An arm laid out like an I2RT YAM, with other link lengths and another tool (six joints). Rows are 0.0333 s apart.
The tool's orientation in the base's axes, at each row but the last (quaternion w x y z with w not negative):
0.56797, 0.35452, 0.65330, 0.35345
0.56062, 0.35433, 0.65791, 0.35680
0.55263, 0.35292, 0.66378, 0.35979
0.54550, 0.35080, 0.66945, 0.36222
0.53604, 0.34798, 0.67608, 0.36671
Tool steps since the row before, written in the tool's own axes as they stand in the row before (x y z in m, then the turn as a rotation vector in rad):
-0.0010, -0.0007, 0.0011, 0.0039, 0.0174, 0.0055
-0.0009, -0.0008, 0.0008, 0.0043, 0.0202, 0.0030
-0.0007, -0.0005, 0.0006, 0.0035, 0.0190, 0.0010
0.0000, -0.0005, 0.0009, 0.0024, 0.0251, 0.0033
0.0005, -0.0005, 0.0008, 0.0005, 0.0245, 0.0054
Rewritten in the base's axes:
0.0012, -0.0011, -0.0002, 0.0061, 0.0124, 0.0125
0.0008, -0.0011, -0.0004, 0.0038, 0.0139, 0.0151
0.0007, -0.0008, -0.0002, 0.0018, 0.0125, 0.0147
0.0008, -0.0002, -0.0006, 0.0047, 0.0147, 0.0202
0.0007, 0.0003, -0.0008, 0.0071, 0.0131, 0.0202

